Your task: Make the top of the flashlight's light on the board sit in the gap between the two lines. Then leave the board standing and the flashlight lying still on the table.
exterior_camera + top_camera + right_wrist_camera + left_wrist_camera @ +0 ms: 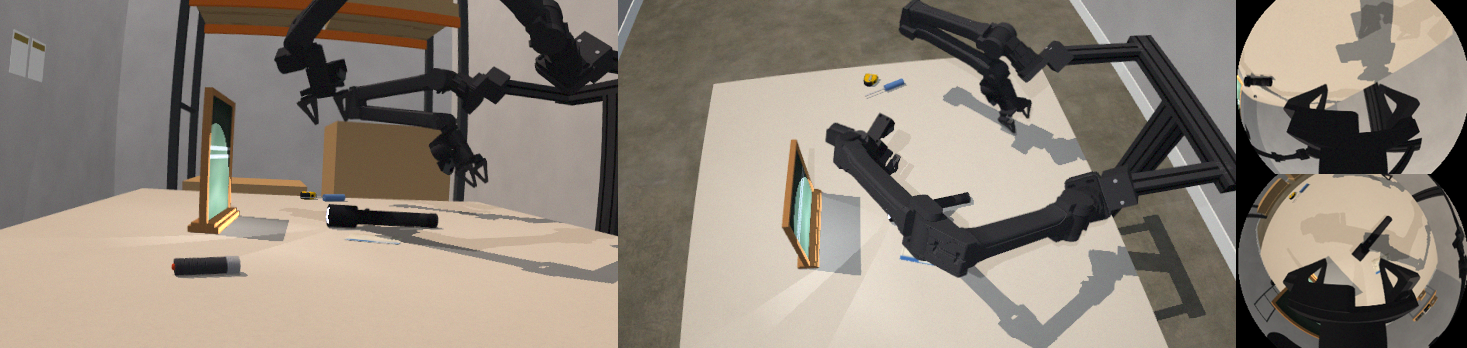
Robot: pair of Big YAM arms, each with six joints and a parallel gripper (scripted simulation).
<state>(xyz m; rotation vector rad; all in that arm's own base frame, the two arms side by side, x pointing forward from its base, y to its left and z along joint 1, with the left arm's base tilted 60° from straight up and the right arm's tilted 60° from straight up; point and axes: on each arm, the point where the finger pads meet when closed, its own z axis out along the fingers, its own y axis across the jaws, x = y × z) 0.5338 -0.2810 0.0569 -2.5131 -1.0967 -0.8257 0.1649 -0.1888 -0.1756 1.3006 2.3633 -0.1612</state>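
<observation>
Now: left hand 280 mm short of the wood-framed board, 50 mm to the right of it and 120 mm above it. From my left hand the other things lie so: blue-edged card: 90 mm behind, 190 mm to the left, 270 mm below; yellow tape measure: 10 mm behind, 640 mm to the right, 260 mm below; blue-handled screwdriver: 50 mm behind, 580 mm to the right, 260 mm below.
</observation>
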